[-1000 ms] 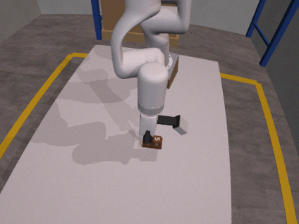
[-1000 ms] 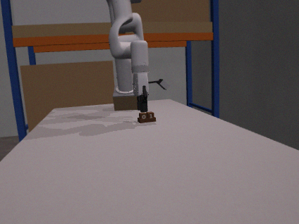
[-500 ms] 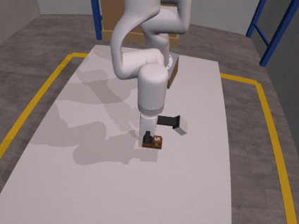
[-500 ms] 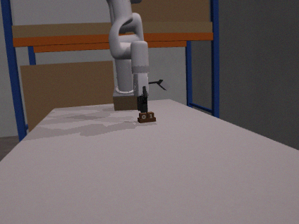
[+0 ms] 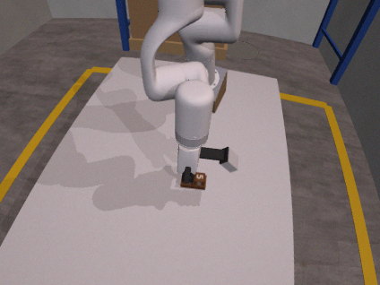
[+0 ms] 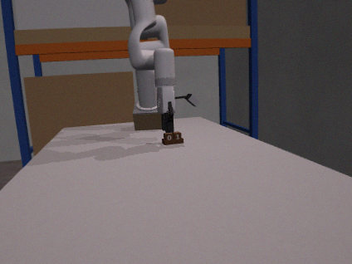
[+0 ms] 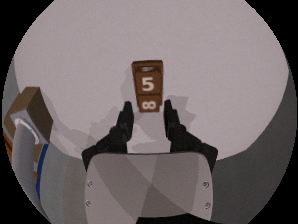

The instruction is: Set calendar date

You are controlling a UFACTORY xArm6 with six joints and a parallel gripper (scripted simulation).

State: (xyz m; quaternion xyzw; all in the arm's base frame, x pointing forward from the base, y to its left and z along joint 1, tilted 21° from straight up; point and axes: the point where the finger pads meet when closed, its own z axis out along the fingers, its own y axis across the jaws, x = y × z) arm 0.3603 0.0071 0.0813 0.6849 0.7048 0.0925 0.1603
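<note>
Now: the brown calendar tray 60 mm below my hand and 20 mm to the left of it. Round my hand: brown digit cube: 40 mm below, 30 mm to the left.
</note>
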